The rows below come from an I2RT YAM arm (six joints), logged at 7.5 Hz.
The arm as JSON. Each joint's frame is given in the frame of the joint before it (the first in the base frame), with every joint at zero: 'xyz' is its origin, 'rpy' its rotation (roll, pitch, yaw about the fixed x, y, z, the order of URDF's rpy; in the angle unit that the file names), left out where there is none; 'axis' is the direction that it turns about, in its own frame. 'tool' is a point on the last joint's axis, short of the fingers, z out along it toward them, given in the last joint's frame.
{
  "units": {
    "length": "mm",
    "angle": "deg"
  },
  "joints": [
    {
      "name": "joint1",
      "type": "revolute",
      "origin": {
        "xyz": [
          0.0,
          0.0,
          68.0
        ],
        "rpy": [
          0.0,
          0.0,
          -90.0
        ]
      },
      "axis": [
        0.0,
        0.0,
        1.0
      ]
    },
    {
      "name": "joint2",
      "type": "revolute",
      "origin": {
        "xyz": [
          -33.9,
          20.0,
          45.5
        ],
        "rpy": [
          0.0,
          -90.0,
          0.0
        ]
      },
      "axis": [
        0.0,
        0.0,
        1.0
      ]
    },
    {
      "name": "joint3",
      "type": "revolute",
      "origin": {
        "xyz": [
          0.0,
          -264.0,
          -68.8
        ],
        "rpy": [
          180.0,
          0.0,
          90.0
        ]
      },
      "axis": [
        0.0,
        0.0,
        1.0
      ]
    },
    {
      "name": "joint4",
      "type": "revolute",
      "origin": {
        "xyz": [
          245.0,
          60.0,
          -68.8
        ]
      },
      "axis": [
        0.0,
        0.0,
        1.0
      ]
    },
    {
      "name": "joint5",
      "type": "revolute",
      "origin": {
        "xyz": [
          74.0,
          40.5,
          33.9
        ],
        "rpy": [
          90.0,
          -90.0,
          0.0
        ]
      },
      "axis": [
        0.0,
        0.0,
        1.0
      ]
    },
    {
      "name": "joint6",
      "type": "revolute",
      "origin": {
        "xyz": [
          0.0,
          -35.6,
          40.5
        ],
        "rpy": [
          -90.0,
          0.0,
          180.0
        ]
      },
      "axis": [
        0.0,
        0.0,
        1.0
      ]
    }
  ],
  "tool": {
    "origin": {
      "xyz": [
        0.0,
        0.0,
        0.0
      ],
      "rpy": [
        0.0,
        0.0,
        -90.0
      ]
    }
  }
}
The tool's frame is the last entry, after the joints.
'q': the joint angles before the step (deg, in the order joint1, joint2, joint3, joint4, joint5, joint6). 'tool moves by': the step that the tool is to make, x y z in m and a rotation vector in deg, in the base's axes. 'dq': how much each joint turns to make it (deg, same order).
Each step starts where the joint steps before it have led.
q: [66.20 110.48 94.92 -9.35 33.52 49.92]
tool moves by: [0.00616 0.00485 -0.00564 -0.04 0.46 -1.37]
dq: [-0.41 1.85 1.52 -0.42 0.70 0.93]
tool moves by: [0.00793 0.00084 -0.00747 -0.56 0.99 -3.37]
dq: [-0.71 1.61 1.29 -1.87 2.07 2.20]
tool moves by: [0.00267 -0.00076 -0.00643 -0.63 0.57 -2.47]
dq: [-0.22 0.67 0.06 -1.19 1.85 1.63]
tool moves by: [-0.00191 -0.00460 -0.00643 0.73 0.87 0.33]
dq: [-0.08 -1.06 -2.83 1.49 -0.90 0.95]
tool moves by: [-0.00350 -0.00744 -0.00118 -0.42 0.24 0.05]
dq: [0.00 -1.76 -2.57 0.32 -0.07 0.01]
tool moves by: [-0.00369 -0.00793 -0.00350 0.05 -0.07 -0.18]
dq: [0.01 -1.85 -3.37 1.54 0.18 0.07]
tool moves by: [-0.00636 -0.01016 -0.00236 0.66 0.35 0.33]
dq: [0.16 -2.60 -4.04 1.57 -0.45 0.54]
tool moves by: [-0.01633 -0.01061 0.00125 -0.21 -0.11 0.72]
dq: [1.45 -3.60 -4.26 0.35 0.73 0.27]
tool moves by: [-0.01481 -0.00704 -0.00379 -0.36 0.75 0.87]
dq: [1.53 -2.41 -3.41 -0.25 0.28 1.03]
